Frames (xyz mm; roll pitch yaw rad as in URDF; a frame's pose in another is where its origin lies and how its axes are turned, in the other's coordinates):
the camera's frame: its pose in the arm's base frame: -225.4 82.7 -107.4 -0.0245 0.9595 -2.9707
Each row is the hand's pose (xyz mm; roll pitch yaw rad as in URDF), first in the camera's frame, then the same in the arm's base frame.
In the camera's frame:
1: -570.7 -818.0 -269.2 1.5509 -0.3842 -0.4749
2: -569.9 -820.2 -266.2 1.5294 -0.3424 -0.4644
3: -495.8 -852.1 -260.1 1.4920 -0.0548 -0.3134
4: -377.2 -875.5 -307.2 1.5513 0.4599 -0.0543
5: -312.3 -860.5 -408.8 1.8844 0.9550 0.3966
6: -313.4 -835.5 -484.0 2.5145 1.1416 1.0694
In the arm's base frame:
1: 158.2 985.4 217.0 1.1016 0.4714 2.8284
2: 154.9 987.0 218.1 1.0788 0.5134 2.8178
3: 102.0 1010.1 161.4 1.0842 0.8362 2.8377
4: 68.3 1029.2 37.5 1.1830 1.4076 2.9375
5: 116.0 1024.7 -74.1 -2.0658 1.1380 -0.3345
6: 181.7 1012.6 -116.7 -2.0167 0.7624 -0.3225

